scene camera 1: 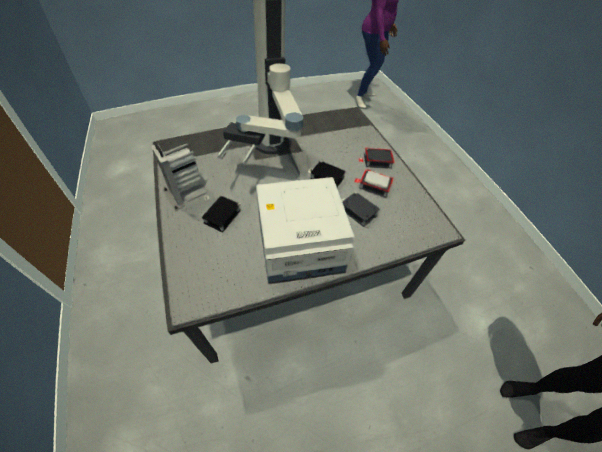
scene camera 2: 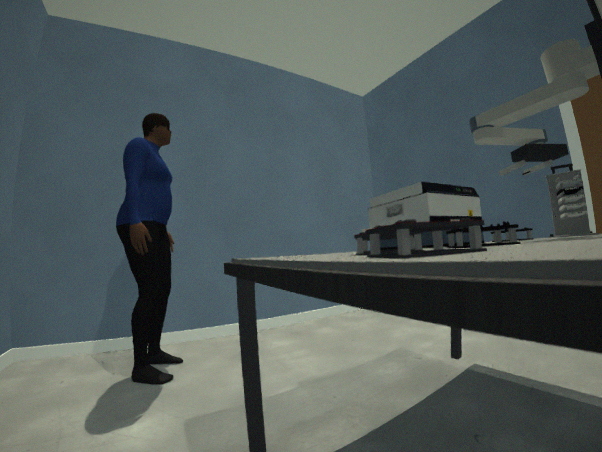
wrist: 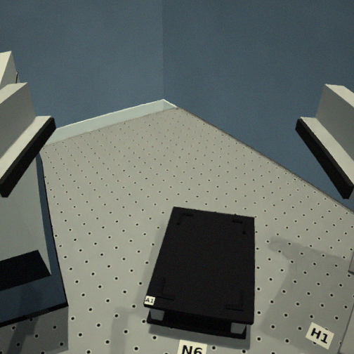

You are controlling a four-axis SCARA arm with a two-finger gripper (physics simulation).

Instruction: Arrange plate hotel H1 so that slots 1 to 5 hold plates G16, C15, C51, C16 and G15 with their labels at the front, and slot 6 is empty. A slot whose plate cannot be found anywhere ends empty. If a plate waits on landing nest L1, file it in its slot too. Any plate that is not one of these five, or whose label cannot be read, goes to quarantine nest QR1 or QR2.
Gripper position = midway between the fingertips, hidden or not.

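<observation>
Looking at myself, I see my gripper (scene camera 2: 512,173). Scene camera 1 shows my gripper (scene camera 1: 231,159) too, and in the wrist view there is again my gripper (wrist: 175,101).
</observation>
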